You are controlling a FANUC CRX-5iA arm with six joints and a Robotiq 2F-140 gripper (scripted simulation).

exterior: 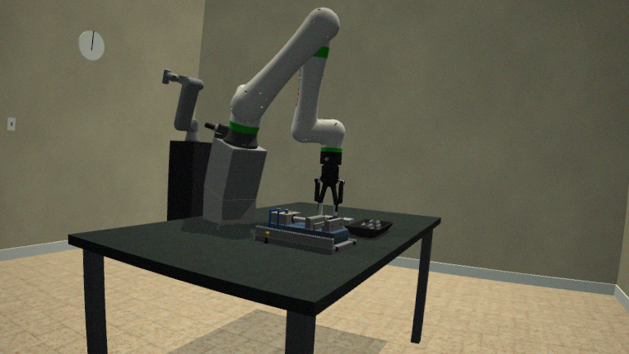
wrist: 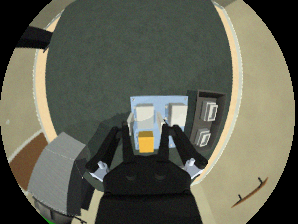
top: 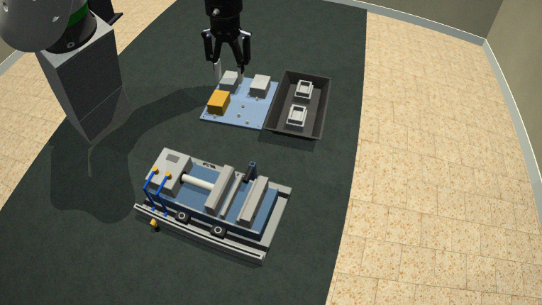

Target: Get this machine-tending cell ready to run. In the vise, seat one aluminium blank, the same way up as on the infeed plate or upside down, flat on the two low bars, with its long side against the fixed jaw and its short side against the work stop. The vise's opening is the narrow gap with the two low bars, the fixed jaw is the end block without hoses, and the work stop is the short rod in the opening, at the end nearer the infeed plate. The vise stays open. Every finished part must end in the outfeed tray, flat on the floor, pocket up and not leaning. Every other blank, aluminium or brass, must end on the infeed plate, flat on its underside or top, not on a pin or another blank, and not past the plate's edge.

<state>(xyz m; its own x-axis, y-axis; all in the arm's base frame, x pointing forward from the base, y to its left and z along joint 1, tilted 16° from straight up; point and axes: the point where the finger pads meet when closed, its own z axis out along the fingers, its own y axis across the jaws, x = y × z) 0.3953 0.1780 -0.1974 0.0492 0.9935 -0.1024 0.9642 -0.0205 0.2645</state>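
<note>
The aluminium blank lies 4 cm below my hand. Round my hand: brass blank 9 cm to the right, 4 cm below; blue work stop 14 cm ahead, 31 cm to the right; hose block 3 cm behind, 36 cm to the right, 1 cm above.
</note>
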